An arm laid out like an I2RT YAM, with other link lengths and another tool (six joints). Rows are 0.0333 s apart.
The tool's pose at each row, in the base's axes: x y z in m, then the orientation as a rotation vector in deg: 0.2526 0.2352 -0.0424 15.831 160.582 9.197; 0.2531 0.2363 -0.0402 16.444 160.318 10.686; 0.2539 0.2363 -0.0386 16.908 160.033 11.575; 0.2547 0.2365 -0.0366 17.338 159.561 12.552; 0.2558 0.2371 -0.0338 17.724 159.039 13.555; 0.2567 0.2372 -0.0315 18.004 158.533 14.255; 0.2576 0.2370 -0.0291 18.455 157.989 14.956; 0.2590 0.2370 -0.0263 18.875 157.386 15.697; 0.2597 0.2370 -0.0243 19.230 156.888 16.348; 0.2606 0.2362 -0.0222 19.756 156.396 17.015; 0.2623 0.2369 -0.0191 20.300 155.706 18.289
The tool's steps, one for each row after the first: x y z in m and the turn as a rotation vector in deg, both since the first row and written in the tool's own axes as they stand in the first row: -0.0009 0.0015 -0.0018 -0.974 -0.049 0.600; -0.0021 0.0018 -0.0031 -1.560 -0.192 1.029; -0.0034 0.0024 -0.0047 -2.237 -0.504 1.451; -0.0052 0.0036 -0.0069 -2.944 -0.856 1.849; -0.0067 0.0042 -0.0088 -3.458 -1.237 2.139; -0.0083 0.0045 -0.0108 -3.958 -1.641 2.551; -0.0104 0.0051 -0.0130 -4.499 -2.094 2.950; -0.0117 0.0055 -0.0146 -4.973 -2.458 3.291; -0.0133 0.0052 -0.0164 -5.437 -2.798 3.755; -0.0157 0.0066 -0.0187 -6.346 -3.224 4.314
